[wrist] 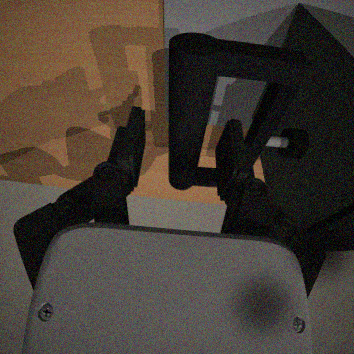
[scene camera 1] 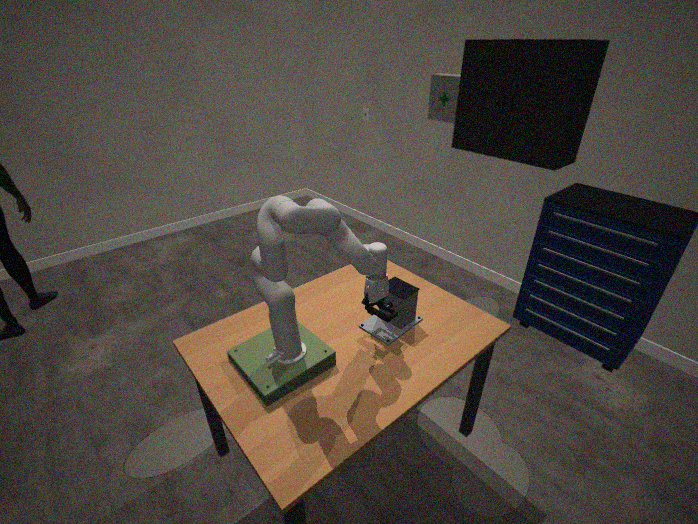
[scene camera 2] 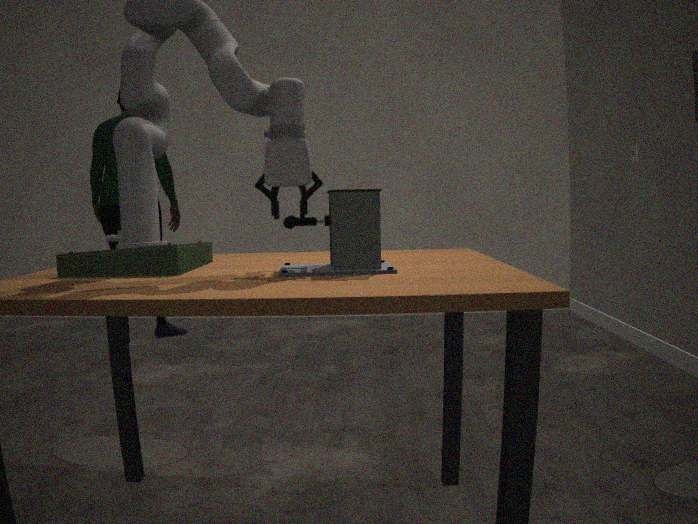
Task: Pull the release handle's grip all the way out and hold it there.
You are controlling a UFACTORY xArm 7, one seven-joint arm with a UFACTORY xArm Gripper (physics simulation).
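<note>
The release handle's grip, a black rectangular loop (scene camera 1: 390,313) (scene camera 2: 290,221) (wrist: 185,85), stands out from the side of a dark grey box (scene camera 1: 409,303) (scene camera 2: 355,231) (wrist: 312,195). A short pale rod (scene camera 2: 321,221) (wrist: 278,142) shows between grip and box. My gripper (scene camera 1: 377,307) (scene camera 2: 289,216) (wrist: 183,128) points down at the grip, partly open, holding nothing. Its fingers stand on either side of the grip's outer bar, with gaps to both sides in the wrist view. One finger is at the loop's opening; how deep the tips reach is hard to tell.
The box stands on a grey base plate (scene camera 1: 369,327) (scene camera 2: 304,270) on the wooden table (scene camera 1: 451,332) (scene camera 2: 451,276). My arm's green base block (scene camera 1: 253,360) (scene camera 2: 118,262) is on the same table. A blue drawer cabinet (scene camera 1: 592,282) and a person (scene camera 2: 104,163) stand beyond the table.
</note>
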